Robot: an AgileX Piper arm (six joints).
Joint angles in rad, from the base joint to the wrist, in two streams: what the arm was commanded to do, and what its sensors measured. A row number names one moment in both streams.
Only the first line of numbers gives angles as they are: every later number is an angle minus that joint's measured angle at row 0.
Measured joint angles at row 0:
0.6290, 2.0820, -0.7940, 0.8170, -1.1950, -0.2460
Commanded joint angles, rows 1 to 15:
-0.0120, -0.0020, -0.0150, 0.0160, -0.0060, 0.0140
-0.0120, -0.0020, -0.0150, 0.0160, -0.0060, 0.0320
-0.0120, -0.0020, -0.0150, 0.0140, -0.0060, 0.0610
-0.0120, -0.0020, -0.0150, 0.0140, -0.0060, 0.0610
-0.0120, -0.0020, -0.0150, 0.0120, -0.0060, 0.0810
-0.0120, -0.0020, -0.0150, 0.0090, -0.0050, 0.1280
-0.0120, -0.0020, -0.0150, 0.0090, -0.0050, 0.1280
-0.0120, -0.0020, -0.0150, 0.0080, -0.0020, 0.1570
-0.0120, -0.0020, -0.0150, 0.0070, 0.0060, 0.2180
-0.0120, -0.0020, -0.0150, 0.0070, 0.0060, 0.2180
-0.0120, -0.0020, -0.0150, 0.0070, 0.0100, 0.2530
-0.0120, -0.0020, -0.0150, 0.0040, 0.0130, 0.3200
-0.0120, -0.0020, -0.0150, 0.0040, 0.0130, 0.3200
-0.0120, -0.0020, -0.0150, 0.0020, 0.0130, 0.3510
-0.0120, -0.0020, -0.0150, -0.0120, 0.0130, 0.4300
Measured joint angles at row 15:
0.0000, 0.0000, 0.0000, -0.0020, 0.0010, 0.3060
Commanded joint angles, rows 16 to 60:
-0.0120, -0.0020, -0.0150, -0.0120, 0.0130, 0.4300
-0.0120, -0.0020, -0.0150, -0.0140, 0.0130, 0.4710
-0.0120, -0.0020, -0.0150, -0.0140, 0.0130, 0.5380
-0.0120, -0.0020, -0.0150, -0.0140, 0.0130, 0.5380
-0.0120, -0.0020, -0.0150, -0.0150, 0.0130, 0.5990
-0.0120, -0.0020, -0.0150, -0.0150, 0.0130, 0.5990
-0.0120, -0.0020, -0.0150, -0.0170, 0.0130, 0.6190
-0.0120, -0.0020, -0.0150, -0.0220, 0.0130, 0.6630
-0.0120, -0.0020, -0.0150, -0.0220, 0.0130, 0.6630
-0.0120, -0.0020, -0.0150, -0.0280, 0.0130, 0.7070
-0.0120, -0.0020, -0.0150, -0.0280, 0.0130, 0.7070
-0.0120, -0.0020, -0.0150, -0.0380, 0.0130, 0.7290
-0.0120, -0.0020, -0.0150, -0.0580, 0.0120, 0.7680
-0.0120, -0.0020, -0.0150, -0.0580, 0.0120, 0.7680
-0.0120, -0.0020, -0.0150, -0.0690, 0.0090, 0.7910
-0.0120, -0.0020, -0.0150, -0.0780, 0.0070, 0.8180
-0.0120, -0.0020, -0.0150, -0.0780, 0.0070, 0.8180
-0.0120, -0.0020, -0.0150, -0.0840, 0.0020, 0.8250
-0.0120, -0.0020, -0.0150, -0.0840, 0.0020, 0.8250
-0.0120, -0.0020, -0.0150, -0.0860, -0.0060, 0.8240
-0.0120, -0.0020, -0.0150, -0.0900, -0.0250, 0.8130
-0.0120, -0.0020, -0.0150, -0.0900, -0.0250, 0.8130
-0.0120, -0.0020, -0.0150, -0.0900, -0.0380, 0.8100
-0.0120, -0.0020, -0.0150, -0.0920, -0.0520, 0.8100
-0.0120, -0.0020, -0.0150, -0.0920, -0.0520, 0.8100
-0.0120, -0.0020, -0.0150, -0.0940, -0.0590, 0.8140
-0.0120, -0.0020, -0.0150, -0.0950, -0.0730, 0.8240
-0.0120, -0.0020, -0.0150, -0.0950, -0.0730, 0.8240
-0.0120, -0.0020, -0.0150, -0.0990, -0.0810, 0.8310
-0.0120, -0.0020, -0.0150, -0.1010, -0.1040, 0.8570
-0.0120, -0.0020, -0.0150, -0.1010, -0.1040, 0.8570
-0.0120, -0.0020, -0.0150, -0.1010, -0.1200, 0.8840
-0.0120, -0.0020, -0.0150, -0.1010, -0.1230, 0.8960
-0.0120, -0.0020, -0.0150, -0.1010, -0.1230, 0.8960
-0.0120, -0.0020, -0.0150, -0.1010, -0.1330, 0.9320
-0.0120, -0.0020, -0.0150, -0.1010, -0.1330, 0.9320
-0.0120, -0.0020, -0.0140, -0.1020, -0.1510, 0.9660
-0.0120, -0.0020, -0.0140, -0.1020, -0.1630, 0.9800
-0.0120, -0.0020, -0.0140, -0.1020, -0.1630, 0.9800
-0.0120, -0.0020, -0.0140, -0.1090, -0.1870, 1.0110
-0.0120, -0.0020, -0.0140, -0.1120, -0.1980, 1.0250
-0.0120, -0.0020, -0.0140, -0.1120, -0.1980, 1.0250
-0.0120, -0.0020, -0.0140, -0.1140, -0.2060, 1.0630
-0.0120, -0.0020, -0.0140, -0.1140, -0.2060, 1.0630
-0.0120, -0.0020, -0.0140, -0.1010, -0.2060, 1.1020
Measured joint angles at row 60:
-0.0050, 0.0000, 0.0130, -0.0390, -0.0080, 1.0300
